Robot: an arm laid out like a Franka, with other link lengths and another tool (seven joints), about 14 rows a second.
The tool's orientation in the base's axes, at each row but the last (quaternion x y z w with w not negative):
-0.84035 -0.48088 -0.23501 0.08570
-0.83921 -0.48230 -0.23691 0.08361
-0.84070 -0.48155 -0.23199 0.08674
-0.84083 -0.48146 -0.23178 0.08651
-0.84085 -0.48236 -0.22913 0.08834
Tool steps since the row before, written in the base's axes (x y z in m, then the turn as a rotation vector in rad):
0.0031 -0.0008 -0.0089 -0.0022 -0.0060 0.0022
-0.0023 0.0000 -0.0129 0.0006 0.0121 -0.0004
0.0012 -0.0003 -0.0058 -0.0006 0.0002 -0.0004
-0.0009 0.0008 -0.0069 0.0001 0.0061 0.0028
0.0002 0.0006 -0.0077 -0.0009 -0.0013 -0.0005
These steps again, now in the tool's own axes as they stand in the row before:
-0.0035 0.0023 0.0085 -0.0045 0.0015 -0.0048
-0.0071 -0.0031 0.0105 0.0094 -0.0058 0.0050
-0.0025 0.0007 0.0053 -0.0003 -0.0006 0.0002
-0.0030 -0.0017 0.0061 0.0061 -0.0029 -0.0002
-0.0031 -0.0007 0.0071 -0.0016 -0.0001 -0.0003

